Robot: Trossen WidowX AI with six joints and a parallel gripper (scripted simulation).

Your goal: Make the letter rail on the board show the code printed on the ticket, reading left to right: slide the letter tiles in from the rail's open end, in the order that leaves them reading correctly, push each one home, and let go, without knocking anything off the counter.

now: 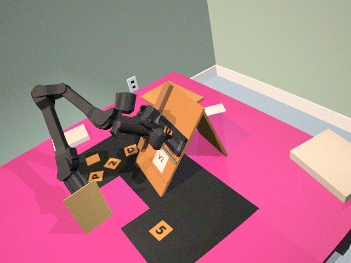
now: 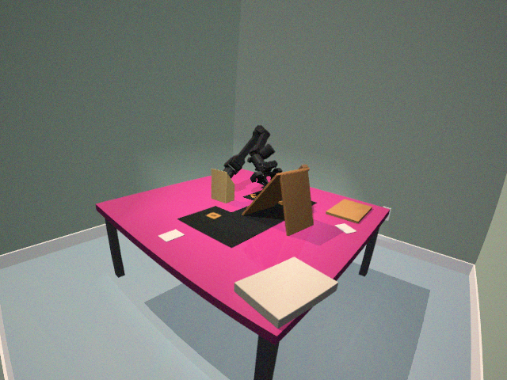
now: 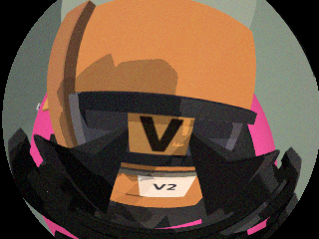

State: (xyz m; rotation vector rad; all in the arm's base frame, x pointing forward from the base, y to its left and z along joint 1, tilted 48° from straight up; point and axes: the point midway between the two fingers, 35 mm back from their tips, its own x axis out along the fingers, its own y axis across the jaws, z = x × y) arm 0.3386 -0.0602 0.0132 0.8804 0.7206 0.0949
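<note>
The white ticket lies 80 mm below my gripper tip, 60 mm behind it and 10 mm to the right of it. The rest, counted from my gripper tip: white block 550 mm to the left, 230 mm behind, 150 mm below; then orange flat panel 400 mm to the left, 310 mm ahead, 160 mm below; then black mat 160 mm below, 160 mm behind, 20 mm to the left.
</note>
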